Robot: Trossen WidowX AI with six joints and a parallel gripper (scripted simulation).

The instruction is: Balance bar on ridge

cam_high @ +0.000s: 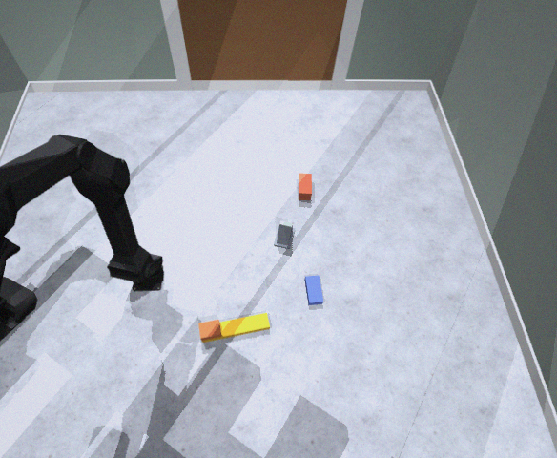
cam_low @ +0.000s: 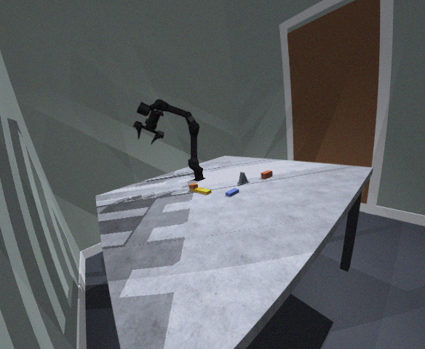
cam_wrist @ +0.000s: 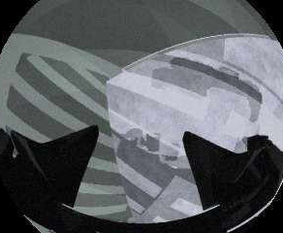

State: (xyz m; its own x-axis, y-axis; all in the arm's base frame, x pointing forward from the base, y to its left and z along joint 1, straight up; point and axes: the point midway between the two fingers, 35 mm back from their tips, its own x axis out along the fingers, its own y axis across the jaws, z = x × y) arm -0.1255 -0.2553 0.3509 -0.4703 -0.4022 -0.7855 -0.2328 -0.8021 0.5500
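Right now the bar is 320 mm ahead of my gripper tip, 310 mm below it and 140 mm to the left of it. The rest, counted from my gripper tip: red-brown block (540 mm ahead, 510 mm to the left, 310 mm below); blue block (530 mm ahead, 320 mm below, 220 mm to the left).
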